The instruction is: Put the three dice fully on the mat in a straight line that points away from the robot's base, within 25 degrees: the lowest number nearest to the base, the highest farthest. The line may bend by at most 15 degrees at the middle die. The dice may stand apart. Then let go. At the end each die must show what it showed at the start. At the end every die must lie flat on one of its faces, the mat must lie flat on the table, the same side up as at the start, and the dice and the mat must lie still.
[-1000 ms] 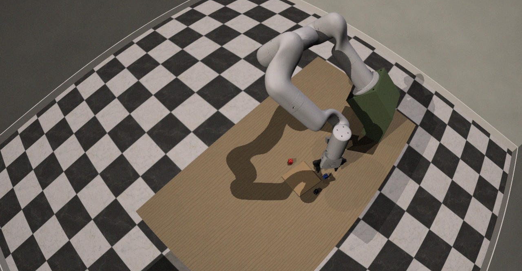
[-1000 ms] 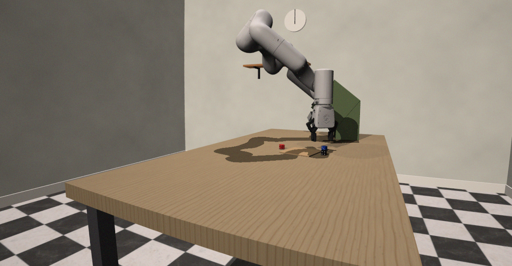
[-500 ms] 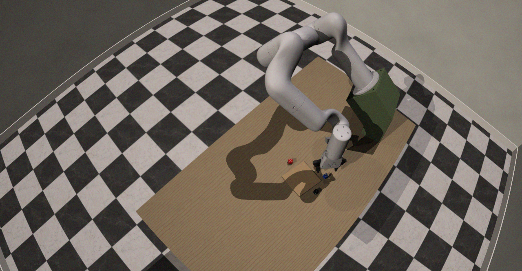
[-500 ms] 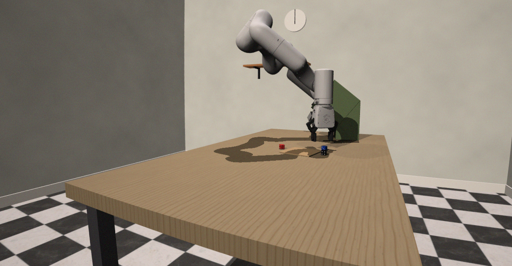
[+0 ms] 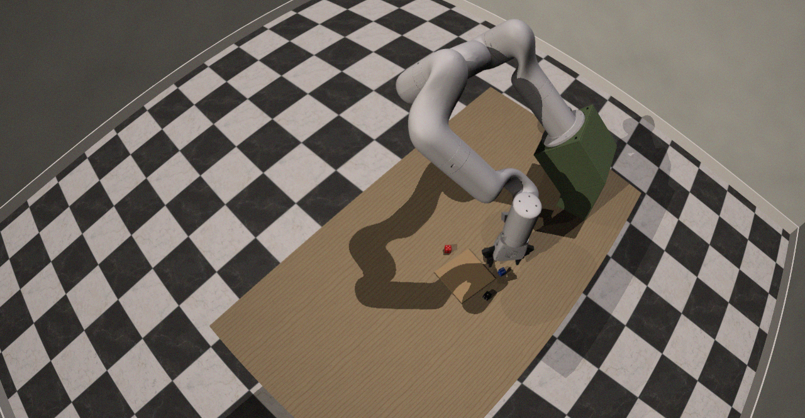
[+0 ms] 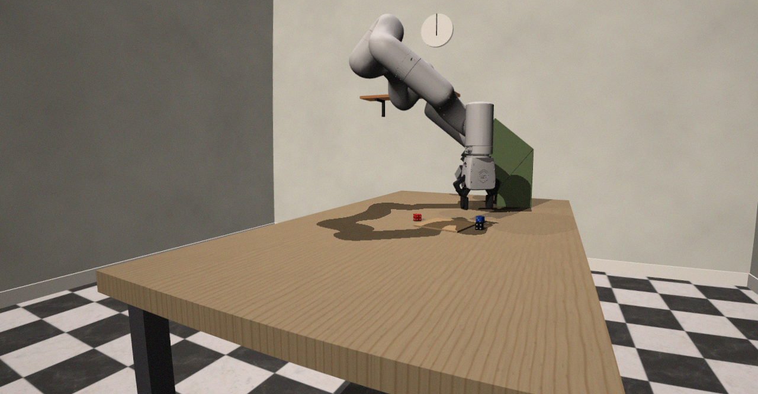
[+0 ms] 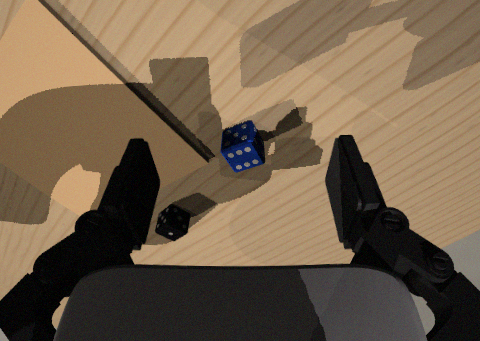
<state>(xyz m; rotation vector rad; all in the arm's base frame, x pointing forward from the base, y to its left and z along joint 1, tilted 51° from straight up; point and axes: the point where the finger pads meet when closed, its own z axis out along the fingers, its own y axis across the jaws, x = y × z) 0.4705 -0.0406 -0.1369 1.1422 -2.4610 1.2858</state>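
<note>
My hand is 10 mm short of the blue die, 10 mm to the right of it and 40 mm above it. From my hand the other things lie so: tan mat 100 mm ahead, 70 mm to the right, 50 mm below; red die 60 mm ahead, 170 mm to the right, 40 mm below; black die 110 mm ahead, 30 mm to the left, 40 mm below.
</note>
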